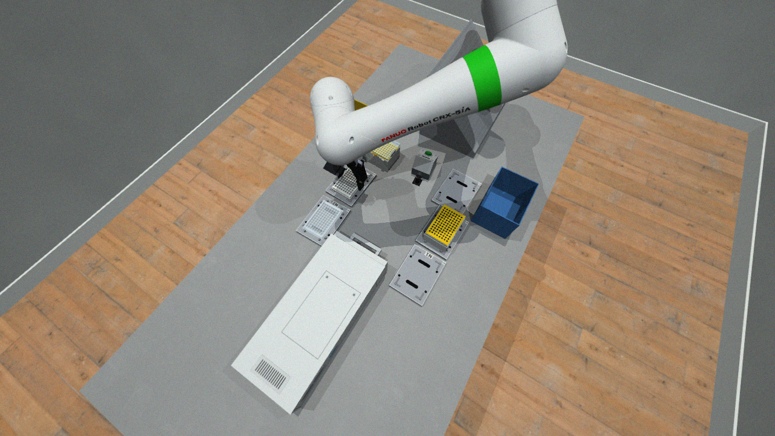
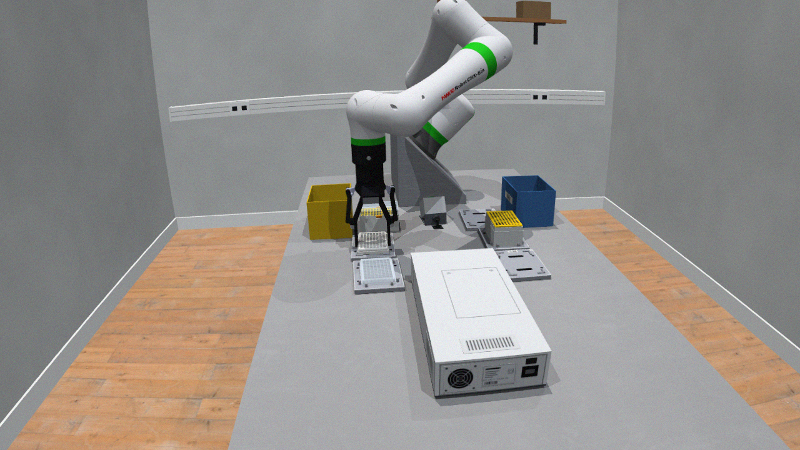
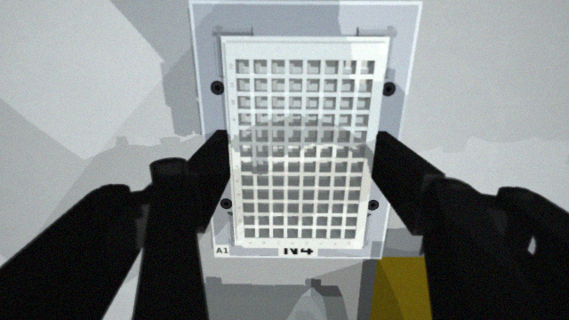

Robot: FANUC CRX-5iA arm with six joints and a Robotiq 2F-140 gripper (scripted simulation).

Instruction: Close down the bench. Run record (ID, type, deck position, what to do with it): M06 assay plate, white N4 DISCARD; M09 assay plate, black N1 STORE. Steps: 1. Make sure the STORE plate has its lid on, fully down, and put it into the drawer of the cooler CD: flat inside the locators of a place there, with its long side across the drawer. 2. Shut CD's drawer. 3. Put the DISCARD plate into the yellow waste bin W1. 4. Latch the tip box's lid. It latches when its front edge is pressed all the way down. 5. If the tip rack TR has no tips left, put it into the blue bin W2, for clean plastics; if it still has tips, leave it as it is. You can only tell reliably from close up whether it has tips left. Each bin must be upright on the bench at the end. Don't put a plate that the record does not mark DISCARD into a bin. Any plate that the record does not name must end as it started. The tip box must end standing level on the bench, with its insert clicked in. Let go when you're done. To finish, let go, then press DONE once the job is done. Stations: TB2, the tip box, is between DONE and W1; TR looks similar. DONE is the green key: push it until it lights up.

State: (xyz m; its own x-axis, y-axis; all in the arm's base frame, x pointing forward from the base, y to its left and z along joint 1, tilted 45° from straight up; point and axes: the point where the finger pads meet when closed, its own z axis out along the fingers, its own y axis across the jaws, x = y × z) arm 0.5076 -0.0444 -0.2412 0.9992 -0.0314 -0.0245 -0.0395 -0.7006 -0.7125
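Now: the nest N4 3 cm below my hand. The rest, counted from my hand: white assay plate: 2 cm below; tip box lid: 17 cm behind, 3 cm to the left, 2 cm above; yellow bin W1: 18 cm behind, 12 cm to the right.
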